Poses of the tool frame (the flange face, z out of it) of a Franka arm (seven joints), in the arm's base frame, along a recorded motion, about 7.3 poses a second.
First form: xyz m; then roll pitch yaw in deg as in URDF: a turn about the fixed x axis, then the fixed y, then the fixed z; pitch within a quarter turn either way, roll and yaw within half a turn.
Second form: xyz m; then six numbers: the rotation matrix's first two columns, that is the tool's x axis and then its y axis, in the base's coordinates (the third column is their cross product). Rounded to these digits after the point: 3 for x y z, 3 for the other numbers.
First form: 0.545, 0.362, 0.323, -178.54, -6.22, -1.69
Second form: 0.545, 0.362, 0.323, 0.994, -0.029, 0.108, -0.027, -0.999, -0.025
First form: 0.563, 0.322, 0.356, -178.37, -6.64, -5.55
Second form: 0.563, 0.322, 0.356, 0.989, -0.096, 0.116, -0.093, -0.995, -0.028
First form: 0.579, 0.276, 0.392, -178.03, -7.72, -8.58
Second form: 0.579, 0.276, 0.392, 0.980, -0.148, 0.134, -0.145, -0.989, -0.034
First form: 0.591, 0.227, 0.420, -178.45, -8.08, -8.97
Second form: 0.591, 0.227, 0.420, 0.978, -0.154, 0.141, -0.152, -0.988, -0.027
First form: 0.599, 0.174, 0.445, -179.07, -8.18, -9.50
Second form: 0.599, 0.174, 0.445, 0.976, -0.163, 0.142, -0.163, -0.987, -0.016
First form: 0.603, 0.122, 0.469, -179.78, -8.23, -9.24
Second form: 0.603, 0.122, 0.469, 0.977, -0.159, 0.143, -0.160, -0.987, -0.004
